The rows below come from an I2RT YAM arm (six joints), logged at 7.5 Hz.
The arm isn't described. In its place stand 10 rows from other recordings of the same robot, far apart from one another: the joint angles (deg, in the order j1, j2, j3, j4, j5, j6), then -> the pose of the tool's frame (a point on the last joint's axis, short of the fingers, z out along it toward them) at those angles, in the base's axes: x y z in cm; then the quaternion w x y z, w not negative.
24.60 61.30 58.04 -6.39 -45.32 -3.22 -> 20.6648 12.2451 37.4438 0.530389 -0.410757 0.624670 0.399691
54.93 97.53 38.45 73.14 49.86 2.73 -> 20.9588 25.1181 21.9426 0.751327 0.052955 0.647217 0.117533
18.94 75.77 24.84 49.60 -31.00 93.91 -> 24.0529 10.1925 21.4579 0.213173 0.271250 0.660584 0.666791
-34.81 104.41 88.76 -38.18 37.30 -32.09 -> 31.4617 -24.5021 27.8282 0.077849 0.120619 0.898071 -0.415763
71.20 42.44 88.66 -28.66 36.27 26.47 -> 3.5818 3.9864 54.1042 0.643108 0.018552 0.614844 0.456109
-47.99 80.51 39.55 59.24 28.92 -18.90 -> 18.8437 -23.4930 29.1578 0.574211 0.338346 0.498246 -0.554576
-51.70 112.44 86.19 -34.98 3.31 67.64 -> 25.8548 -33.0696 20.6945 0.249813 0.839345 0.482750 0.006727
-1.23 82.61 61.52 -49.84 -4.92 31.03 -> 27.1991 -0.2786 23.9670 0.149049 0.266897 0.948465 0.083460
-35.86 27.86 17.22 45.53 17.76 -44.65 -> 9.6543 -8.3181 31.2325 0.622353 0.101428 0.466199 -0.620523
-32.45 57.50 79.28 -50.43 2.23 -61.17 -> 15.0778 -9.7513 43.0244 0.336901 -0.203653 0.835508 -0.383341
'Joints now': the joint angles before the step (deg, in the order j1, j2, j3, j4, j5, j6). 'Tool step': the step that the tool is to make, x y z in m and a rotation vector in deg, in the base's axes. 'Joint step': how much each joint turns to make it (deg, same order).
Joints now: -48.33 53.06 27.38 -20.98 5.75 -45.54
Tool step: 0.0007 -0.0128 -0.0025 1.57 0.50 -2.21
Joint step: -2.49 3.99 1.42 1.03 -0.66 0.23
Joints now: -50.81 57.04 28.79 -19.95 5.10 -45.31
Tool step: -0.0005 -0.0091 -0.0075 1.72 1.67 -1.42
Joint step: -1.76 3.58 0.48 0.75 -0.04 -0.42
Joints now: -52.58 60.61 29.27 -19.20 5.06 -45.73
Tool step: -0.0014 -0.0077 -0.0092 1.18 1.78 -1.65
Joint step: -1.50 3.25 -0.08 1.36 0.66 -0.33
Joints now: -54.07 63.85 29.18 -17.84 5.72 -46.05
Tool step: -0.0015 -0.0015 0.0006 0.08 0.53 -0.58
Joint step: -0.52 0.16 0.32 -0.52 0.34 -0.19
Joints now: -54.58 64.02 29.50 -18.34 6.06 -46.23
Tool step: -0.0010 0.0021 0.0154 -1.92 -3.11 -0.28
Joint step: -0.06 -3.28 1.16 -1.18 -0.97 1.07
